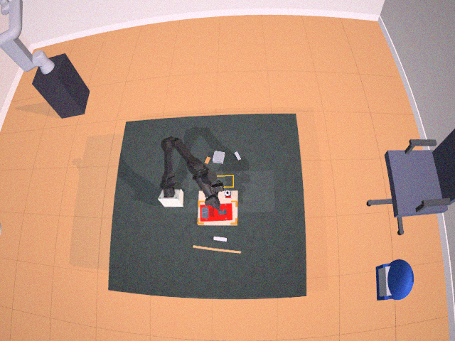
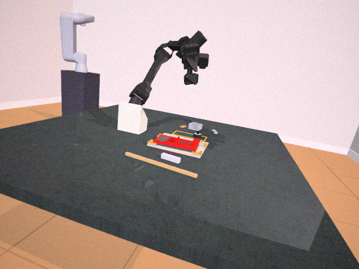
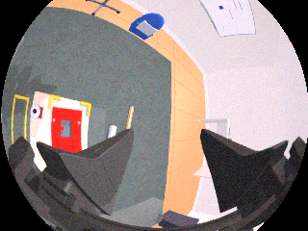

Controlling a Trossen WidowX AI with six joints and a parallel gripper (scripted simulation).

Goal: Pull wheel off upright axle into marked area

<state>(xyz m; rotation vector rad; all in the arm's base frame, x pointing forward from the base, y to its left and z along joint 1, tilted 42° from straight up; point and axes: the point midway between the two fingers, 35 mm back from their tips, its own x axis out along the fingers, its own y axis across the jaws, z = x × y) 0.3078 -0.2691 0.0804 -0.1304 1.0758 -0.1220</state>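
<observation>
My gripper tip is now 290 mm above the wheel, 180 mm to the right of it and 20 mm short of it. From my gripper tip the other things lie so: wooden stick (320 mm below, 170 mm to the right, 60 mm behind).
</observation>
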